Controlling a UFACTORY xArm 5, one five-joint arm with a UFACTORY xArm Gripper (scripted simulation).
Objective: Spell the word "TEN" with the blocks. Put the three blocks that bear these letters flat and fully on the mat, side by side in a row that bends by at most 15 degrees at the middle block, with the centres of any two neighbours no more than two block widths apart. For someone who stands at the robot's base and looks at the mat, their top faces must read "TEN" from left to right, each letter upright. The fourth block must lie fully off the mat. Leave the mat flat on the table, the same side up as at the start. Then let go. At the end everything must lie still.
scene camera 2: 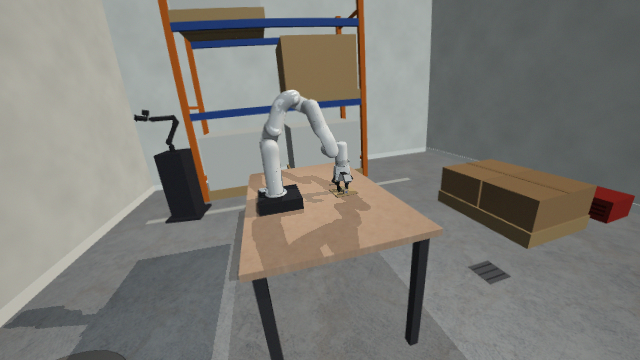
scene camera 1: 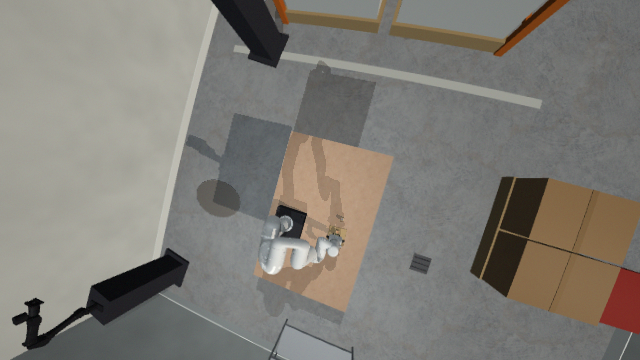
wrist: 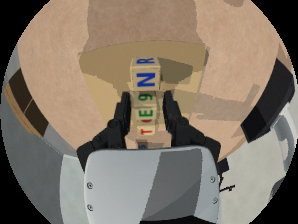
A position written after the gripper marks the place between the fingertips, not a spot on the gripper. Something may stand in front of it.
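Note:
Wrist view: a tan mat (wrist: 106, 70) and the gripper (wrist: 146, 99) are visible.

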